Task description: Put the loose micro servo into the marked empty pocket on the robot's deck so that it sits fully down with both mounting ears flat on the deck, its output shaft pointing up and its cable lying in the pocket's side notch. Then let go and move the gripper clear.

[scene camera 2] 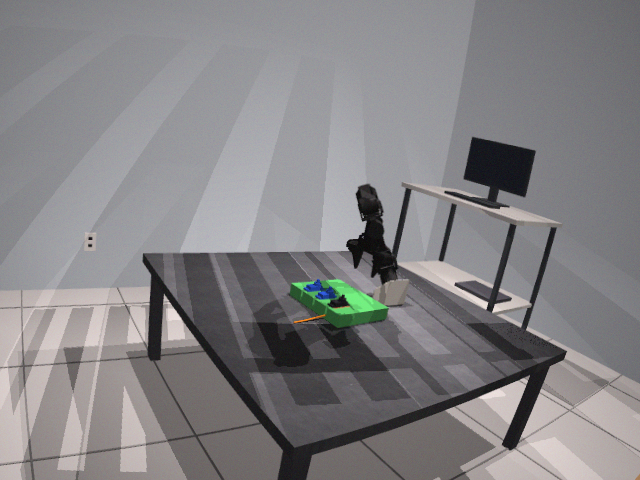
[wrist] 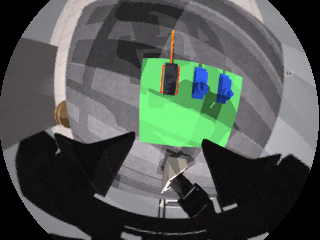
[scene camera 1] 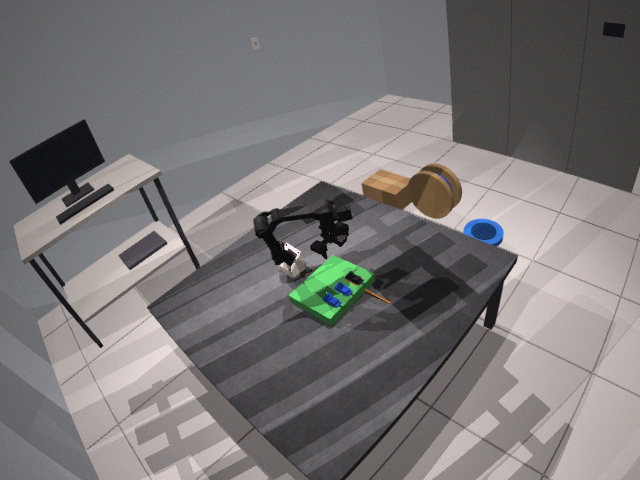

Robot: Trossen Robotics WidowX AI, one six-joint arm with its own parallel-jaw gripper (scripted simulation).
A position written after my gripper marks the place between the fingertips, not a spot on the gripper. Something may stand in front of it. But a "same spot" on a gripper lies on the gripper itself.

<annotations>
My gripper shows in scene camera 2, in the wrist view and in scene camera 1 (333, 252). One and the same spot on a green deck: (wrist: 178, 119) is (scene camera 1: 331, 275). The same spot on my gripper: (wrist: 237, 180) is (scene camera 2: 357, 254).
</annotations>
